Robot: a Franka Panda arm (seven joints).
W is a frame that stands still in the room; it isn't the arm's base.
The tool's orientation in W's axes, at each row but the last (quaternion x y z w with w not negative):
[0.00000 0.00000 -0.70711 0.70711]
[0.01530 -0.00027 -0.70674 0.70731]
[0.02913 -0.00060 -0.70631 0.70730]
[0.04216 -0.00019 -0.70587 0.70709]
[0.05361 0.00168 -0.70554 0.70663]
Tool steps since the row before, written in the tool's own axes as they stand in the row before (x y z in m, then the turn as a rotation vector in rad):
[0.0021 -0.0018 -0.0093 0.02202 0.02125 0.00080]
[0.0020 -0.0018 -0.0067 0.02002 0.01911 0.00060]
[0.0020 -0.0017 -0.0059 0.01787 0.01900 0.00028]
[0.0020 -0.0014 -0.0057 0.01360 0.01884 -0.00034]
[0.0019 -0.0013 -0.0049 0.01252 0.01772 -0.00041]
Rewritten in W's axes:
[-0.0018 -0.0021 -0.0093 0.02125 -0.02202 0.00080]
[-0.0017 -0.0019 -0.0068 0.01911 -0.02002 0.00060]
[-0.0014 -0.0018 -0.0060 0.01901 -0.01786 0.00036]
[-0.0010 -0.0017 -0.0059 0.01887 -0.01356 -0.00002]
[-0.0009 -0.0015 -0.0051 0.01776 -0.01247 -0.00008]

